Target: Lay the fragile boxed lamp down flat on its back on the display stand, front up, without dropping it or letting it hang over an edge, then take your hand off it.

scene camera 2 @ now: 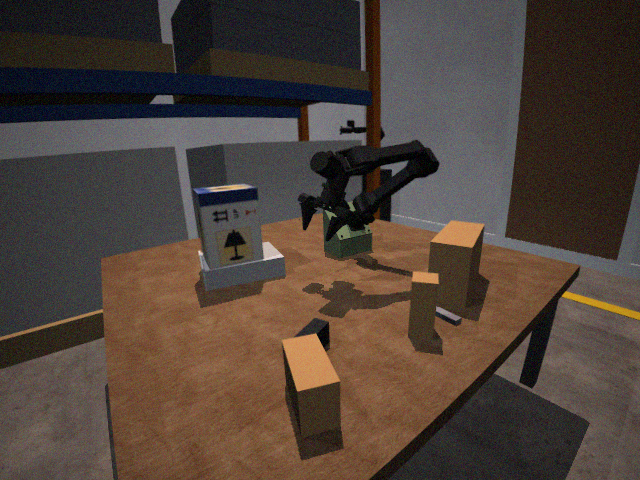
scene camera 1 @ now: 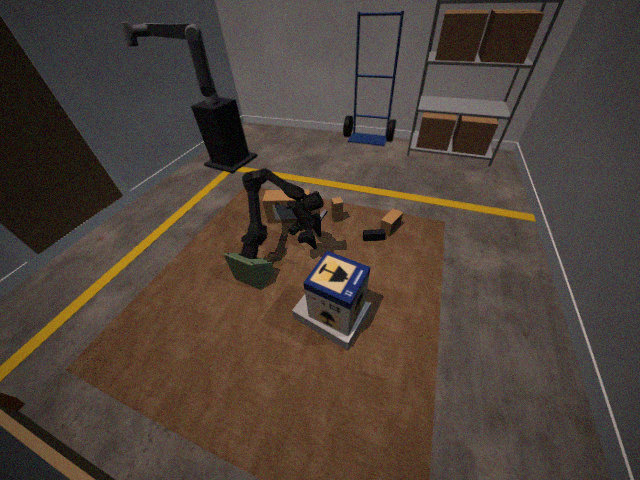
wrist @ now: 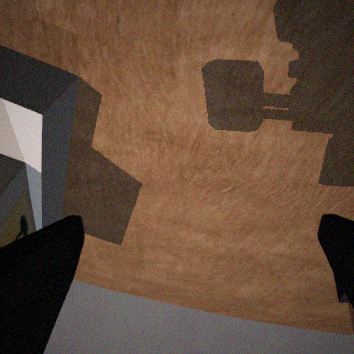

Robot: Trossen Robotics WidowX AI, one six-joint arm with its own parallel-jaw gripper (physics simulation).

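Places are measured from the arm's base along level axes (x ahead, y left, z up), in centimetres.
Pixels of known places: gripper, between the fingertips: (scene camera 2: pixel 315 235) (scene camera 1: pixel 318 242) (wrist: pixel 203 226); arm's base, origin of its link: (scene camera 2: pixel 355 223) (scene camera 1: pixel 248 256).
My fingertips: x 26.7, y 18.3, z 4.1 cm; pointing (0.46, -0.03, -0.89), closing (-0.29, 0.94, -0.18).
Note:
For each thing: its top centre in the pictures, then the offset to it from my fingertips. "pt": a spot on its surface instead. Level surfaces: height alone.
- box, a spot on its surface: (wrist: pixel 12 215) pt dx +16.1, dy -13.3, dz -5.7 cm
- black block, centre of its top: (scene camera 2: pixel 307 333) (scene camera 1: pixel 374 231) dx +17.0, dy +28.2, dz -10.1 cm
- table, height of its surface: dz -15.1 cm
- small flat bar, centre of its top: (scene camera 2: pixel 435 308) dx -16.3, dy +30.9, dz -13.9 cm
The boxed lamp (scene camera 1: pixel 336 291) (scene camera 2: pixel 231 232) rests on the pale display stand (scene camera 1: pixel 323 329) (scene camera 2: pixel 242 276) (wrist: pixel 52 145). A blue-edged face with a big lamp picture points up. A tall pale side bears symbols and an upright lamp picture. Its sides look vertical, without visible tilt. Bare stand top shows beside it in scene camera 2; its far bottom edges are hidden. A corner of the box (wrist: pixel 12 215) shows at the wrist view's left edge. My gripper (scene camera 1: pixel 314 240) (scene camera 2: pixel 317 232) (wrist: pixel 203 226) is open and empty, above the table, apart from the box and stand.
A green block (scene camera 1: pixel 250 271) (scene camera 2: pixel 347 245) stands by the arm's base. Brown boxes (scene camera 2: pixel 454 263) (scene camera 2: pixel 423 304) (scene camera 2: pixel 315 382) and a black block (scene camera 1: pixel 373 235) (scene camera 2: pixel 317 330) stand on the table (scene camera 1: pixel 206 361) (scene camera 2: pixel 180 361). A small flat bar (scene camera 2: pixel 447 315) lies between two boxes.

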